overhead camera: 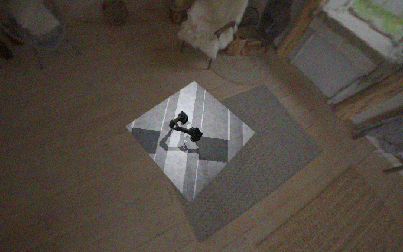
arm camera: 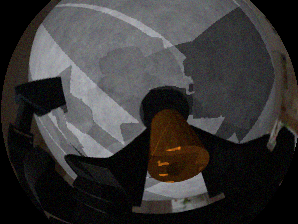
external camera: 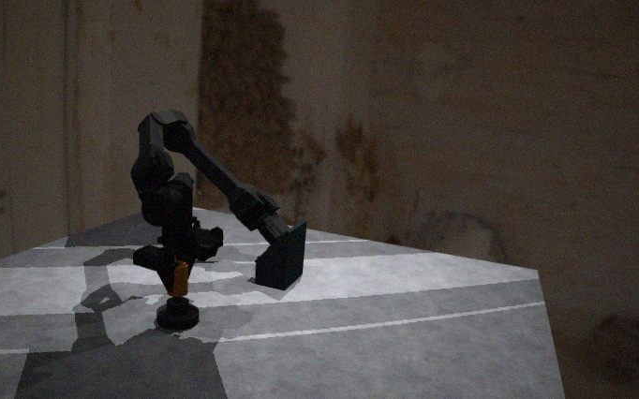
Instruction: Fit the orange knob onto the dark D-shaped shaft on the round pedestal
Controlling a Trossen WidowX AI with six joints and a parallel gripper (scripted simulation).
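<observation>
Now: gripper tip 20 mm below the orange knob. Also, from my gripper tip: dark round pedestal (40 mm below).
</observation>
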